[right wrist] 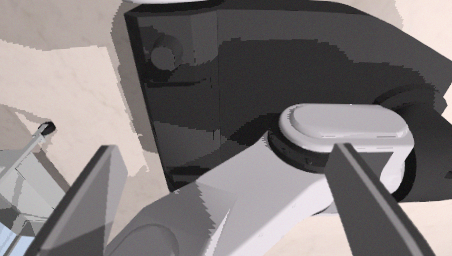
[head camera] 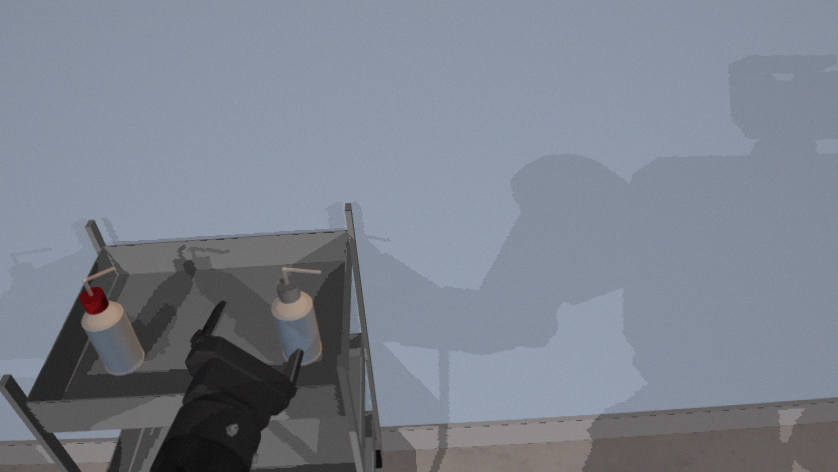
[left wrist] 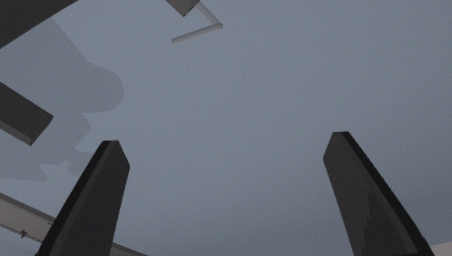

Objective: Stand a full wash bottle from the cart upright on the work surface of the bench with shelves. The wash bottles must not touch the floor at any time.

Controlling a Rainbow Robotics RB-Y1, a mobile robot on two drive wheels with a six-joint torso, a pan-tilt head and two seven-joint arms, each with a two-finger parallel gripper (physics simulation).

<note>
I see my left gripper (head camera: 260, 329), my right gripper (right wrist: 226, 158) and a grey metal cart (head camera: 168, 290).
My left gripper also shows in the left wrist view (left wrist: 226, 149).
</note>
